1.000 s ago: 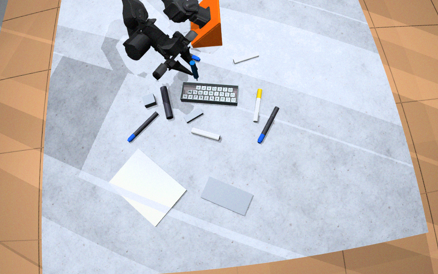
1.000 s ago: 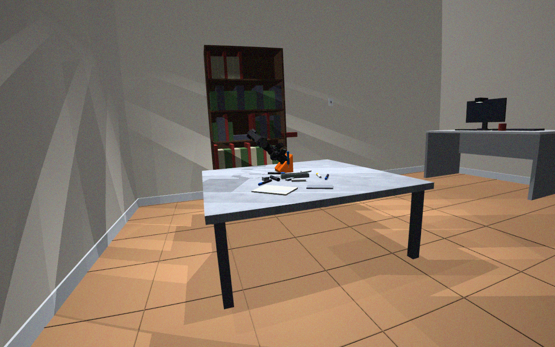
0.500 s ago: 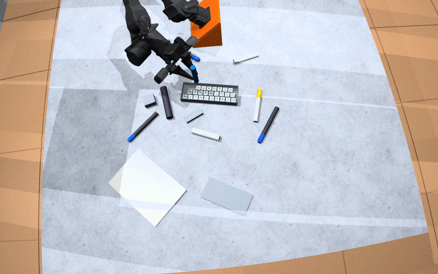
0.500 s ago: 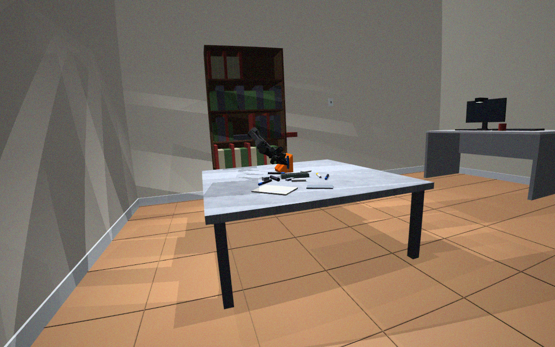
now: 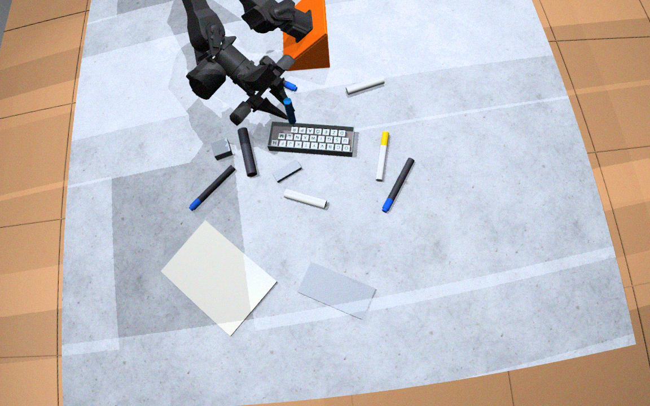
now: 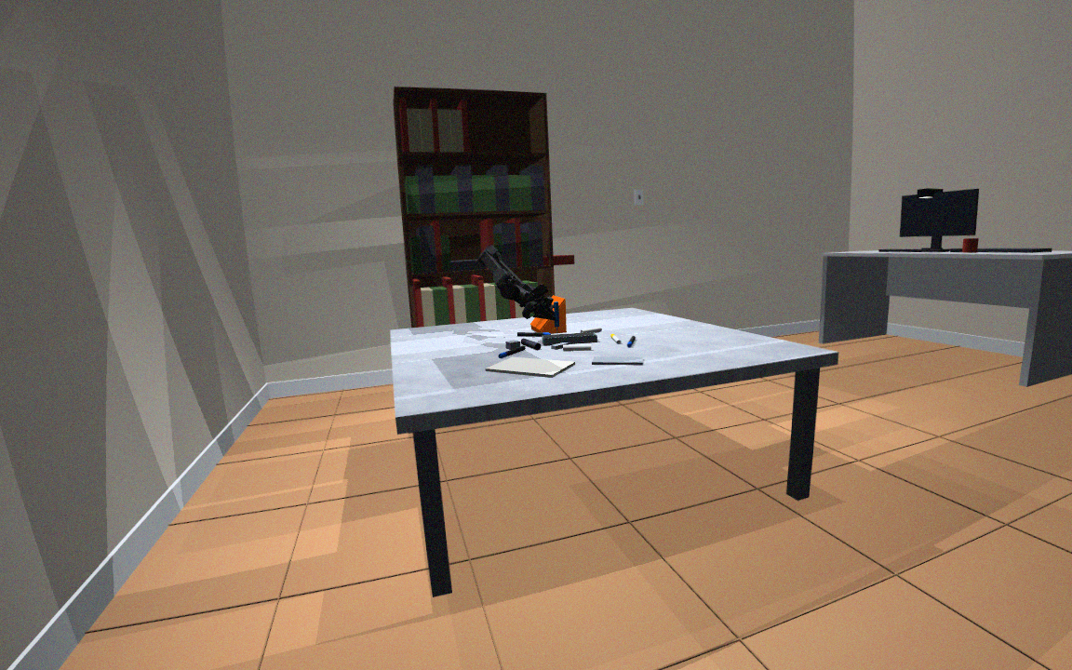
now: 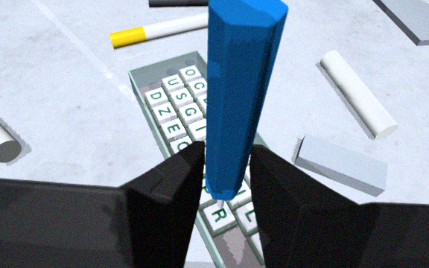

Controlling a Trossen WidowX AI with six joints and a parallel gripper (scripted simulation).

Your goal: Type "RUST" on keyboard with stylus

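Right now the T key is 4 cm ahead of my gripper tip, 2 cm to the left of it and 7 cm below it. From my gripper tip the other things lie so: yellow-capped marker: 7 cm ahead, 20 cm to the left, 8 cm below; then blue stylus: 2 cm below; then dark cylinder: 4 cm ahead, 12 cm to the right, 8 cm below.
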